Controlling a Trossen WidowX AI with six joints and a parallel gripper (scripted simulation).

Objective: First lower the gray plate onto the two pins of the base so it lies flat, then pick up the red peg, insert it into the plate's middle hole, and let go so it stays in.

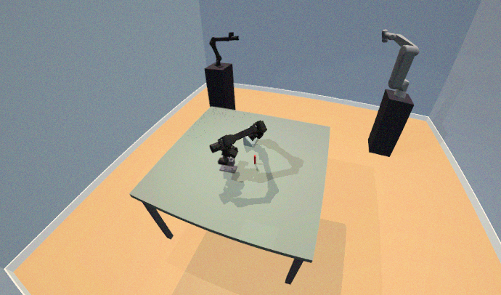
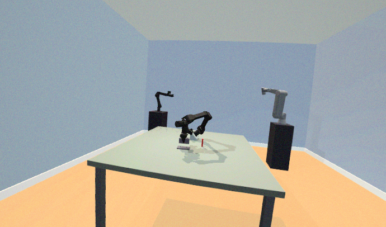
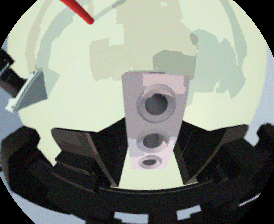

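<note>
Right now the red peg is 120 mm behind my gripper tip, 160 mm to the left of it and 20 mm below it.
</note>
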